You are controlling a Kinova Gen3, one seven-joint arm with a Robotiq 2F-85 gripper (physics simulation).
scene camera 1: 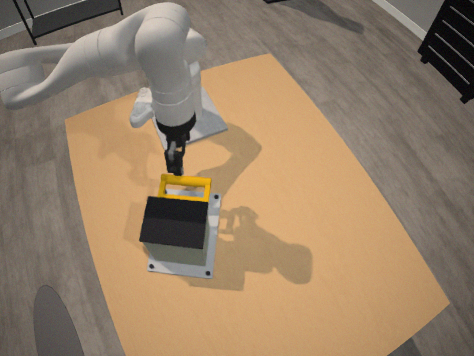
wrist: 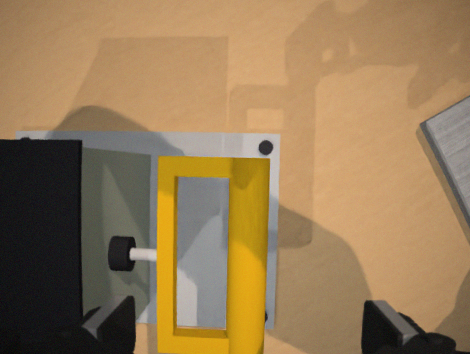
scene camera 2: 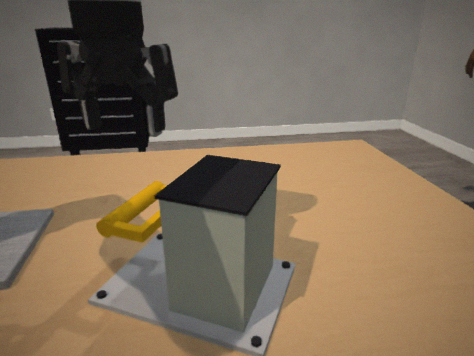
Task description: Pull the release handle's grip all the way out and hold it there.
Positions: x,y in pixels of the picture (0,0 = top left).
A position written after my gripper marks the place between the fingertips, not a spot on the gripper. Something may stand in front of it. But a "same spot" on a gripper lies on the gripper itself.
my gripper: scene camera 1 182,155; wrist; scene camera 2
same spot on my gripper: (wrist: 116,319) = (scene camera 2: 146,117)
